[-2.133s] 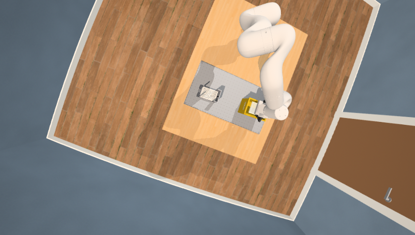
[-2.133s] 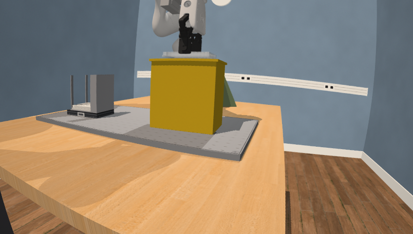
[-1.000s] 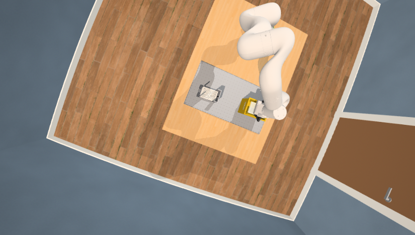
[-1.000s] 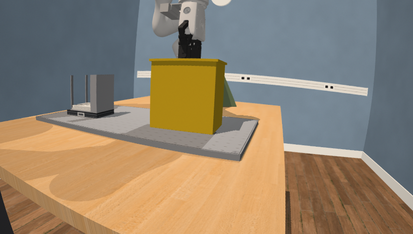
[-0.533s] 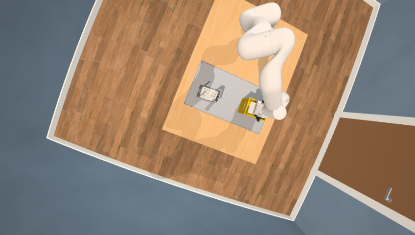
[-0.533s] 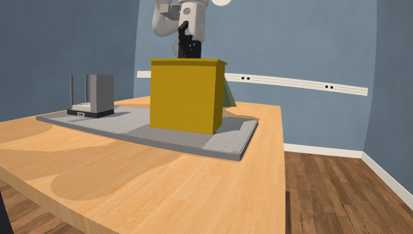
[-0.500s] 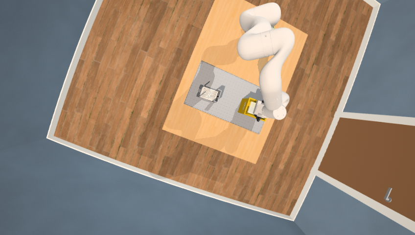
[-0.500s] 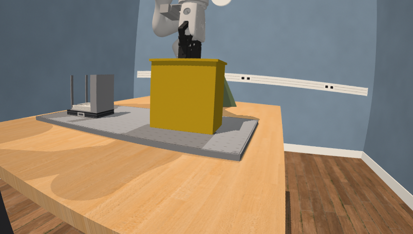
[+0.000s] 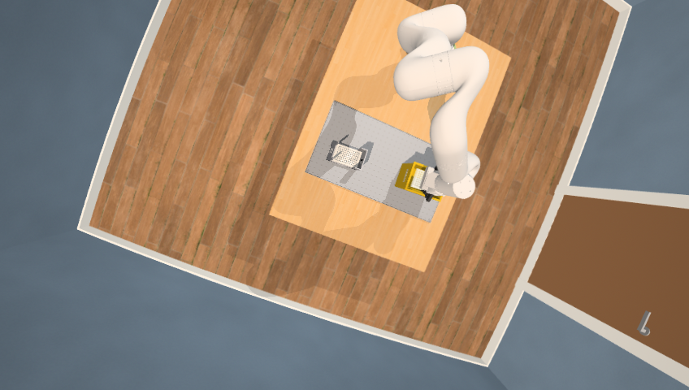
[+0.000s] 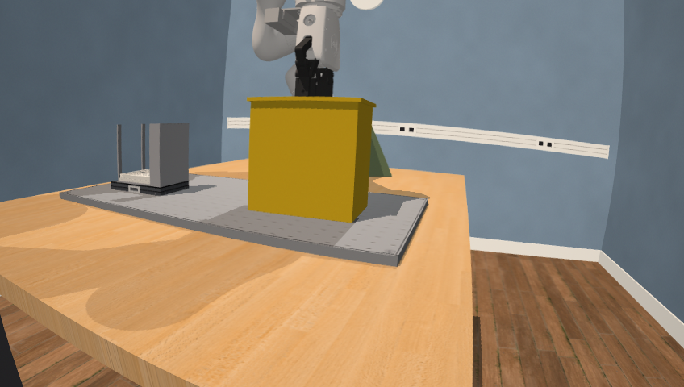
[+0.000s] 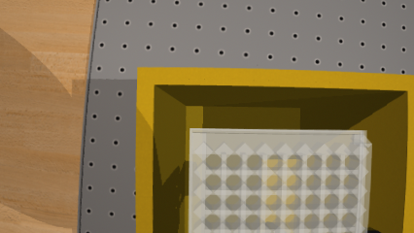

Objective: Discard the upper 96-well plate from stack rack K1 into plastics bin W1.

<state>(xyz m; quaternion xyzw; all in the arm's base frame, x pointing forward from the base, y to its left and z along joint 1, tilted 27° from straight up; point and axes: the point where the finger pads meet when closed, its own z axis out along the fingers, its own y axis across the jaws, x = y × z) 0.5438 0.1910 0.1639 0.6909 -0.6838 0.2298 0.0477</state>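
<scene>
Now: the clear 96-well plate 1 cm below my hand. From my hand the other things lie so: yellow plastics bin W1: 9 cm below; grey wall: 1 cm behind, 30 cm to the right, 10 cm below.
</scene>
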